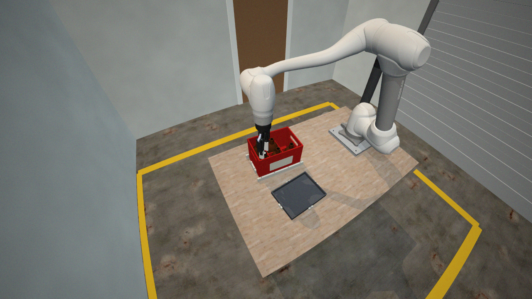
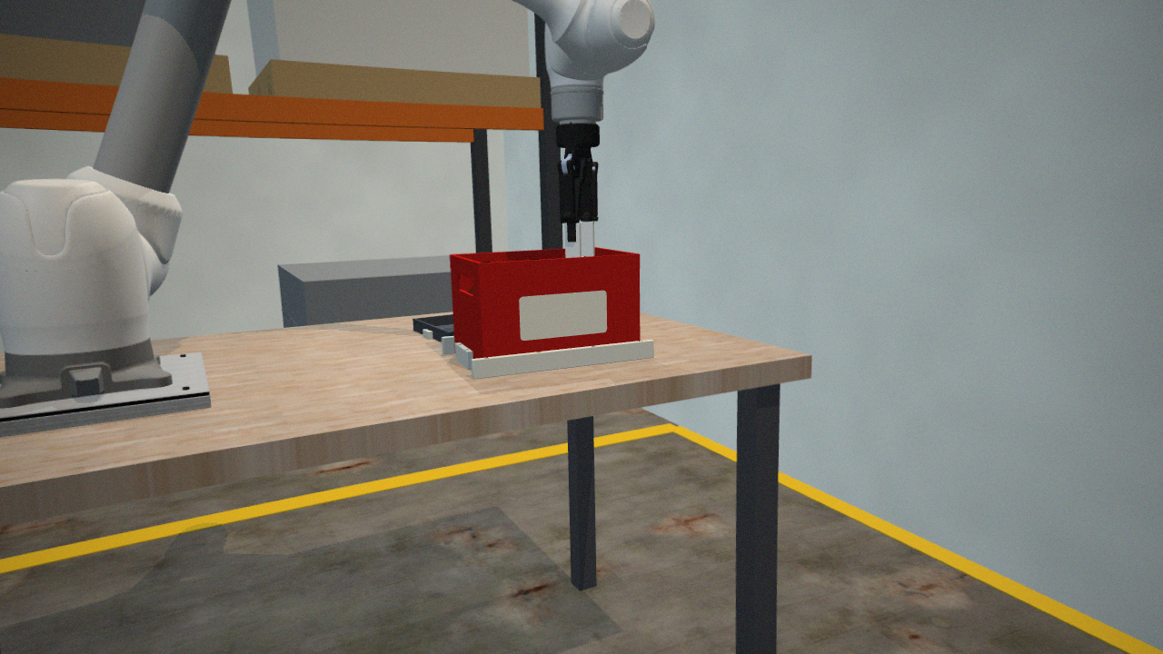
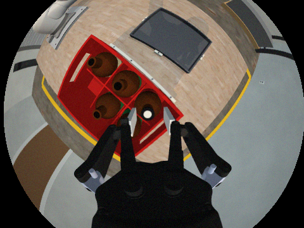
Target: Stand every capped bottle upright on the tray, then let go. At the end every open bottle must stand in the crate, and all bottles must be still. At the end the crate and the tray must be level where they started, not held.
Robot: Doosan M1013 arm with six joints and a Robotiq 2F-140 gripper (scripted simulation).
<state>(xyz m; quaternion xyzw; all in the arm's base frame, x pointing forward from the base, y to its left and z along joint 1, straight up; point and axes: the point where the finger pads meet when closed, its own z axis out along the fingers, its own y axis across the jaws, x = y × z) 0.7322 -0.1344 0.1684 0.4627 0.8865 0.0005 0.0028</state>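
The brown capped bottle is 100 mm below my hand. Round my hand: dark grey tray: 60 mm behind, 250 mm to the left, 180 mm below; then crate: 90 mm behind, 30 mm to the right, 100 mm below.
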